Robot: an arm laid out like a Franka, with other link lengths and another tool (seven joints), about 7 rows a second.
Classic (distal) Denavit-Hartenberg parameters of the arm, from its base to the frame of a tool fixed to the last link. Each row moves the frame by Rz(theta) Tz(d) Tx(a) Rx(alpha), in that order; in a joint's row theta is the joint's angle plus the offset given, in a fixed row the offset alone. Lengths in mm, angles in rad.
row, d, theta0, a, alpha
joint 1, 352.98, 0.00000, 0.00, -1.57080
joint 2, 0.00, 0.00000, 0.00, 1.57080
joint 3, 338.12, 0.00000, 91.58, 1.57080
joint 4, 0.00, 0.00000, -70.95, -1.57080
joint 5, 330.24, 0.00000, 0.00, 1.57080
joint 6, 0.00, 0.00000, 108.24, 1.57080
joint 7, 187.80, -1.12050, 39.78, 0.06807
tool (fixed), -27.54, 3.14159, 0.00, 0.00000
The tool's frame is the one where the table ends.
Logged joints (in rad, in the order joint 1, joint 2, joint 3, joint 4, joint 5, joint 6, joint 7), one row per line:
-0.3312, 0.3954, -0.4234, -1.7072, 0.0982, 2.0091, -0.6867
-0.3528, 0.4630, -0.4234, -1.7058, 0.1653, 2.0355, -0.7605
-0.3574, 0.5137, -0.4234, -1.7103, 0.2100, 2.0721, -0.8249
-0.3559, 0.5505, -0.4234, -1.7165, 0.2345, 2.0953, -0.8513
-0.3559, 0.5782, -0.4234, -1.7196, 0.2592, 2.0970, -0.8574
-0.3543, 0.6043, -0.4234, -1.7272, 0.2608, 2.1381, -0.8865
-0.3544, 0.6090, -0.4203, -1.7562, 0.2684, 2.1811, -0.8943
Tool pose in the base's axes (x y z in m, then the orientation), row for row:
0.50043, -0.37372, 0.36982, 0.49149, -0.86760, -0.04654, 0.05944
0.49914, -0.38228, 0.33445, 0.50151, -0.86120, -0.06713, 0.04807
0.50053, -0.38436, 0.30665, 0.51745, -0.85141, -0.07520, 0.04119
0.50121, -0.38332, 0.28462, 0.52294, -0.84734, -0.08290, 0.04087
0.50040, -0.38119, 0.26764, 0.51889, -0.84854, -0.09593, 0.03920
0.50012, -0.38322, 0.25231, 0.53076, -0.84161, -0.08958, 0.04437
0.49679, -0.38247, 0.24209, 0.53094, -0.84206, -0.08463, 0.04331
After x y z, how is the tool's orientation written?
As a quaternion, x y z w.
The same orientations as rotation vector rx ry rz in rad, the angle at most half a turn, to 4 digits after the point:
1.4882, -2.6271, -0.1409
1.5291, -2.6258, -0.2047
1.5843, -2.6068, -0.2302
1.6015, -2.5949, -0.2539
1.5907, -2.6012, -0.2941
1.6219, -2.5718, -0.2737
1.6235, -2.5749, -0.2588

